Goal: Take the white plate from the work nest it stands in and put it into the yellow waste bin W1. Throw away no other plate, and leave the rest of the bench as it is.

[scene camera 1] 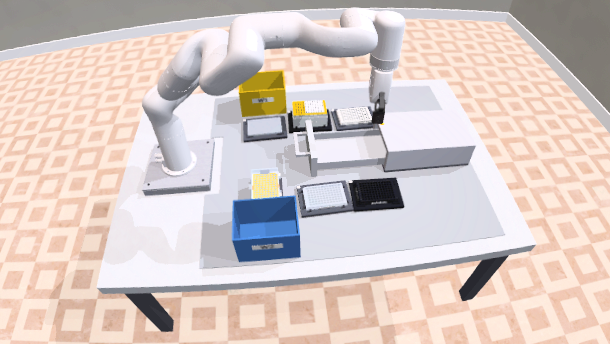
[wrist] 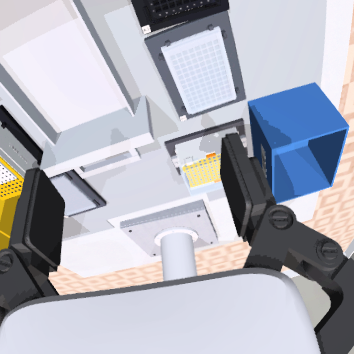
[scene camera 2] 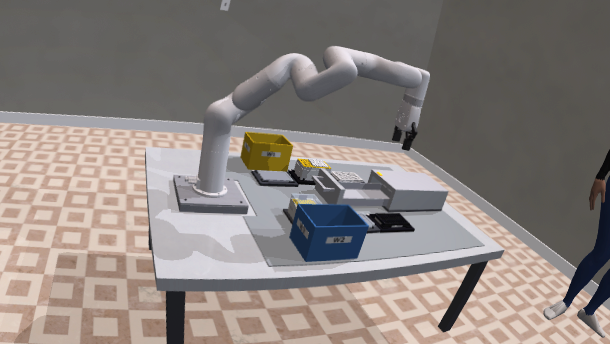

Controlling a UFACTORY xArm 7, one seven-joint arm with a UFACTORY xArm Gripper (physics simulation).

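Where they show: gripper, fingertip midpoint: (scene camera 1: 376, 112) (wrist: 134, 168) (scene camera 2: 400, 145); arm's base, origin of the base link: (scene camera 1: 179, 164) (wrist: 175, 235) (scene camera 2: 209, 190).
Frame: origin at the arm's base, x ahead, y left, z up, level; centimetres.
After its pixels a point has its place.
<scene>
A white plate (scene camera 1: 324, 195) {x 50.4, y -12.3, z -0.1 cm} (wrist: 200, 72) {x 51.3, y -11.8, z 0.0 cm} lies in a grey nest (scene camera 1: 325, 211) {x 50.7, y -17.6, z -1.3 cm} (wrist: 233, 62) {x 51.1, y -17.2, z -1.3 cm} in the front row, left of a black plate (scene camera 1: 377, 190) {x 67.3, y -10.0, z 0.0 cm}. Another white plate (scene camera 1: 354, 115) {x 62.1, y 27.3, z -0.2 cm} (scene camera 2: 347, 176) {x 62.3, y 27.5, z -0.2 cm}, with a pattern of holes, stands in a dark nest in the back row, behind the drawer. The yellow waste bin W1 (scene camera 1: 275, 108) {x 31.3, y 30.2, z 0.3 cm} (scene camera 2: 276, 163) {x 30.0, y 29.9, z 1.0 cm} stands upright at the back left; its floor is hidden in both scene views. My gripper (scene camera 1: 380, 119) {x 64.2, y -4.0, z 26.9 cm} (scene camera 2: 402, 142) {x 64.2, y -4.0, z 26.9 cm} (wrist: 134, 168) {x 64.2, y -4.0, z 26.9 cm} is open and empty, high above the back right of the bench, with its fingers pointing down.
The blue bin W2 (scene camera 1: 245, 250) {x 28.8, y -35.2, z 3.8 cm} (scene camera 2: 325, 250) {x 31.5, y -34.9, z 1.3 cm} (wrist: 300, 117) {x 42.9, y -26.8, z 5.0 cm} stands at the front. An open drawer (scene camera 1: 313, 157) {x 46.7, y -2.6, z 6.9 cm} juts left from a grey housing (scene camera 1: 427, 145) {x 84.8, y 3.4, z 7.7 cm} (scene camera 2: 420, 195) {x 85.9, y 2.1, z 5.2 cm}. A yellow-topped rack (scene camera 1: 265, 185) {x 32.4, y -13.1, z 5.2 cm} (wrist: 202, 170) {x 34.7, y -9.6, z 5.2 cm} is behind the blue bin. A yellow-and-white rack (scene camera 1: 310, 107) {x 45.1, y 25.0, z 5.1 cm} stands near W1.
</scene>
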